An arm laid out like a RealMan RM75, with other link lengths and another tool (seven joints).
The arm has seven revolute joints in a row. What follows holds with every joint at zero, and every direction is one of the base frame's. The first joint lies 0.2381 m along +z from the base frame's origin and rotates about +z. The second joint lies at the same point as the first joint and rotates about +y. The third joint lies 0.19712 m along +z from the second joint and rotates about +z. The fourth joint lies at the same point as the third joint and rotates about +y. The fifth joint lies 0.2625 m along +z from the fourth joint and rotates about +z. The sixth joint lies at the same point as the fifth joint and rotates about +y. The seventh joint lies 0.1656 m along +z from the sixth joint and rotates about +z. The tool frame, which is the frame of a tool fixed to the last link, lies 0.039 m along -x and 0.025 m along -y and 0.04 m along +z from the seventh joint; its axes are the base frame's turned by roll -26.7, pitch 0 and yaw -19.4 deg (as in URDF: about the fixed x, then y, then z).
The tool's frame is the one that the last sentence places.
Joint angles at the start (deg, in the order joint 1, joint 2, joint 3, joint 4, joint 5, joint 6, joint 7):
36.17 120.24 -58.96 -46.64 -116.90 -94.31 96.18
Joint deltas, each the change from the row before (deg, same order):
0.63 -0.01 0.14 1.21 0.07 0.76 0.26
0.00 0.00 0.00 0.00 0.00 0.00 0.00
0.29 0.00 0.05 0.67 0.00 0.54 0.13
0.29 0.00 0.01 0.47 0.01 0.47 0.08
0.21 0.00 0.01 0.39 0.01 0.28 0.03
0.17 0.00 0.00 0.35 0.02 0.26 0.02
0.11 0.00 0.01 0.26 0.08 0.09 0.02
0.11 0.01 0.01 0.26 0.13 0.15 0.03
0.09 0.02 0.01 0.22 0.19 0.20 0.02
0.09 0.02 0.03 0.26 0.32 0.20 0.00
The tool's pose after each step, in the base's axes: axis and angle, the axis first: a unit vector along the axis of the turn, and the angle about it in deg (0 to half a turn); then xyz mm. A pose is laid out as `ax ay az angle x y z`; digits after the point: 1 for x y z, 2 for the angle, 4 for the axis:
0.9890 0.0126 -0.1476 152.08 123.1 388.3 -60.6
0.9890 0.0126 -0.1476 152.08 123.1 388.3 -60.6
0.9889 0.0084 -0.1485 152.21 124.0 389.6 -62.6
0.9889 0.0061 -0.1486 152.36 124.0 390.9 -64.0
0.9888 0.0045 -0.1490 152.39 124.1 391.5 -65.2
0.9888 0.0030 -0.1493 152.42 124.3 392.0 -66.2
0.9886 0.0019 -0.1504 152.38 124.2 392.1 -66.9
0.9884 0.0008 -0.1519 152.40 124.1 392.4 -67.6
0.9881 -0.0001 -0.1538 152.51 123.7 393.0 -68.1
0.9876 -0.0010 -0.1569 152.64 123.1 393.6 -68.4

